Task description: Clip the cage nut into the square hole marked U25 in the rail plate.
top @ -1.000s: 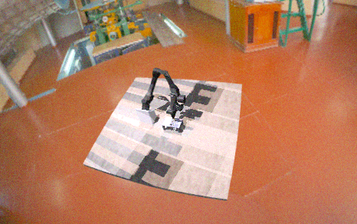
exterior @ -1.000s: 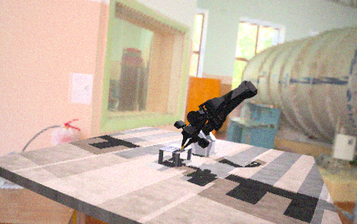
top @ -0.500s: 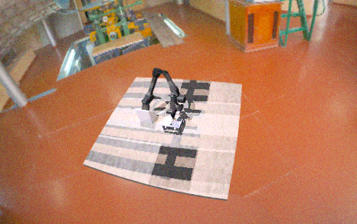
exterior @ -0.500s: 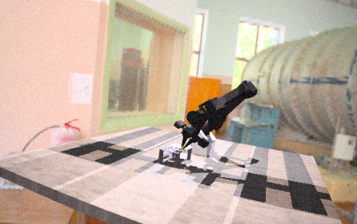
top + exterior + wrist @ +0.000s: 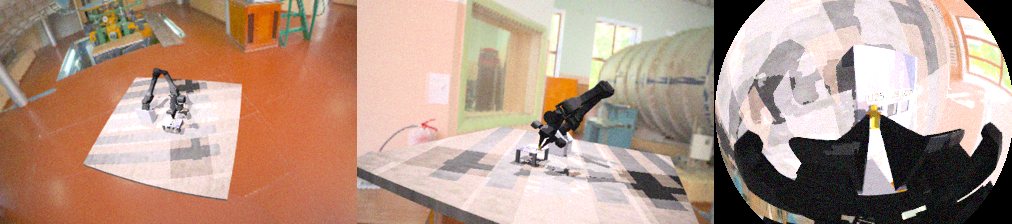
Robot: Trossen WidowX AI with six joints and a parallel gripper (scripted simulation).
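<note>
My gripper tip is 10 mm above the small yellow cage nut. Also, from my gripper tip: label 40 mm to the right, 20 mm ahead, 10 mm below.
</note>
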